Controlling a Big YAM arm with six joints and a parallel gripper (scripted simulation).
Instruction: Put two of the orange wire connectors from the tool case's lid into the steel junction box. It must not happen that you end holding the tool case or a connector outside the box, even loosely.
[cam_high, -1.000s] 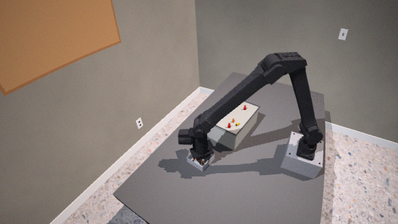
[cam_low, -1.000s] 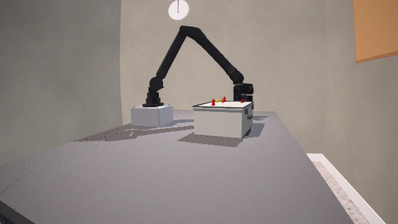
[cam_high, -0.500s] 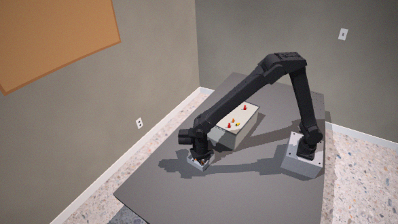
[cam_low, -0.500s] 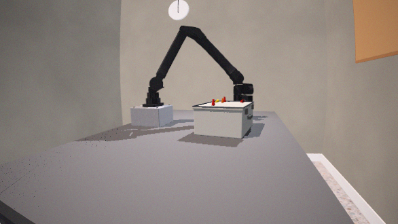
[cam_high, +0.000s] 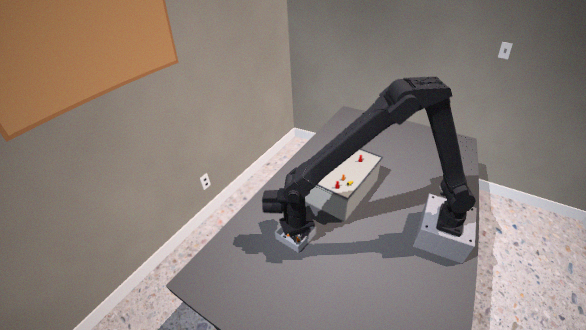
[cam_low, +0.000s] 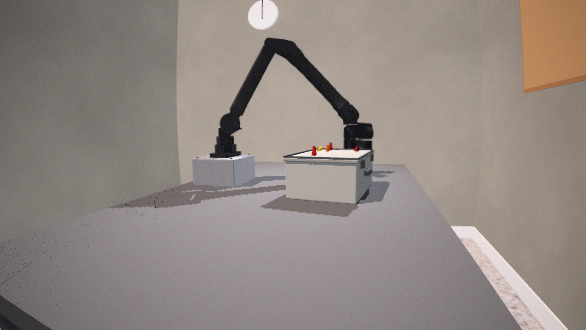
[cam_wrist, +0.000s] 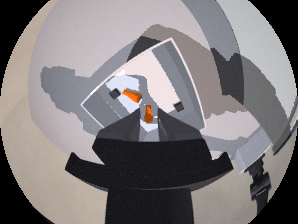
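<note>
Right now my hand is 10 mm short of the steel junction box, 10 mm to the left of it and 10 mm above it. From my hand the other things lie so: tool case: 20 mm behind, 310 mm to the right, 80 mm above.
</note>
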